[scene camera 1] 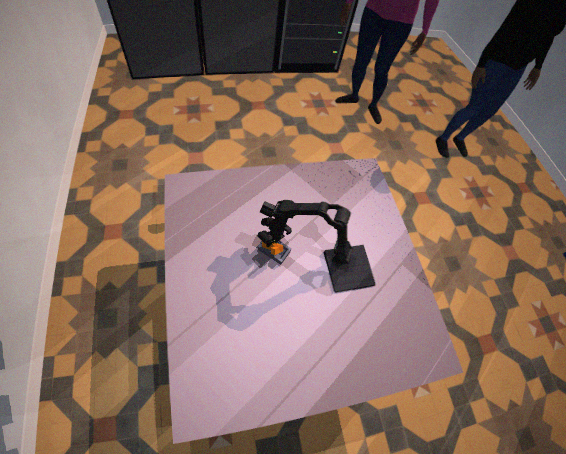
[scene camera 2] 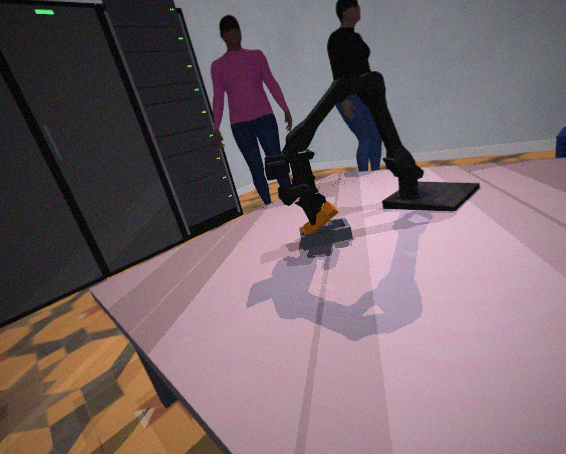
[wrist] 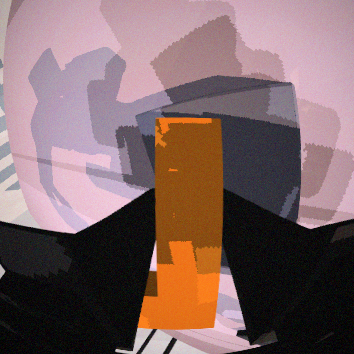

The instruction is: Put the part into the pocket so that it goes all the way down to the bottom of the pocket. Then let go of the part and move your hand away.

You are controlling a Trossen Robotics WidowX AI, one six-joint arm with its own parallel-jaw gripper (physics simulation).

The gripper [scene camera 2: 315, 225] grips an orange block [wrist: 182, 293].
The gripper also shows in the wrist view [wrist: 186, 195].
